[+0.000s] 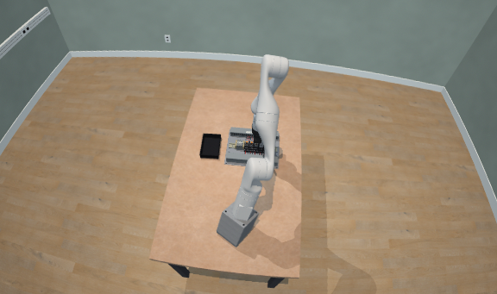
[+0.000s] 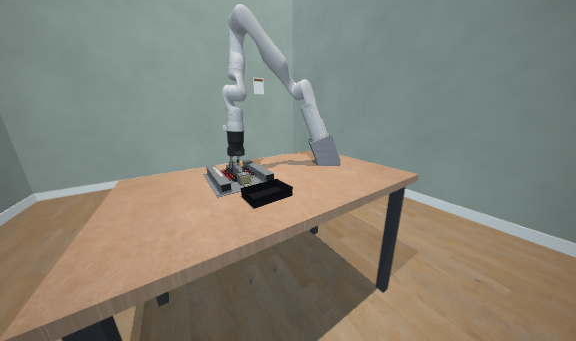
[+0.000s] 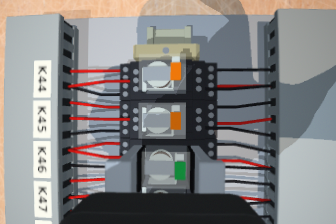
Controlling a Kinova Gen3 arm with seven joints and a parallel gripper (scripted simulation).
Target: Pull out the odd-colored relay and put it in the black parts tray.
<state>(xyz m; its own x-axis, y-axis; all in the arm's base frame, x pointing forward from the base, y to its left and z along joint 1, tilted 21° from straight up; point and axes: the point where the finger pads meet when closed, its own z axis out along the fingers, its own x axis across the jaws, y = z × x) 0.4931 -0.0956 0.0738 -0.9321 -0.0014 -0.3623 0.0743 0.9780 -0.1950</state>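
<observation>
The relay panel lies 1 cm ahead of my hand, 5 cm to the left of it and 4 cm below it. From my hand the other things lie so: black parts tray 30 cm to the left, 5 cm below.
</observation>
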